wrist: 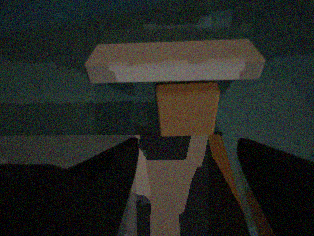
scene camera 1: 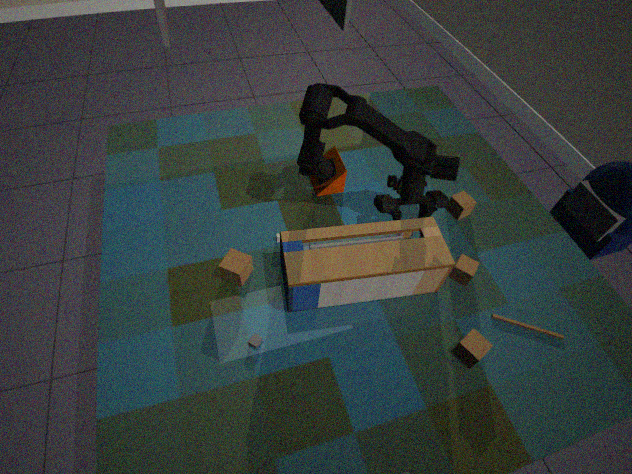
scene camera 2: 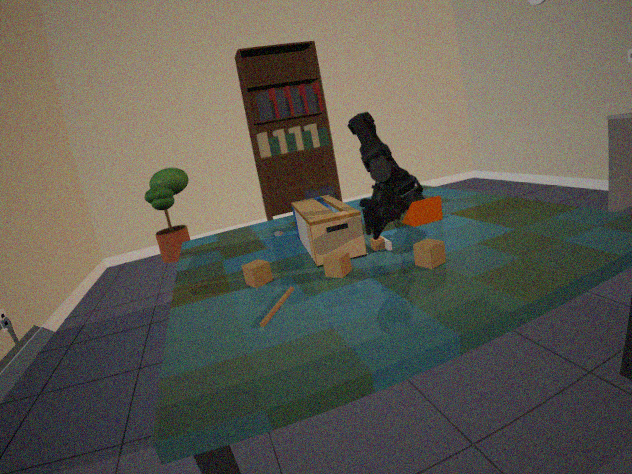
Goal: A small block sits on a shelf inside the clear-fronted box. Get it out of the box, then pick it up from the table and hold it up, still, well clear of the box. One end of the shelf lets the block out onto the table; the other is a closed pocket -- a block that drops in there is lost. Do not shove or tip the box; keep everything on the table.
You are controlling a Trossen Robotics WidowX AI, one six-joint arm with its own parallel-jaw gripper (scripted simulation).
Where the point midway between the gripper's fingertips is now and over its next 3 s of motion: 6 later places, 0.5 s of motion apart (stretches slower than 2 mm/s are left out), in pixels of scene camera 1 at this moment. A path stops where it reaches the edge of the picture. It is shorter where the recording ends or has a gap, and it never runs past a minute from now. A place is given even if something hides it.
My gripper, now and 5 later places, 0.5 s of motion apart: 407,230; 405,235; 404,236; 410,223; 413,205; 413,189
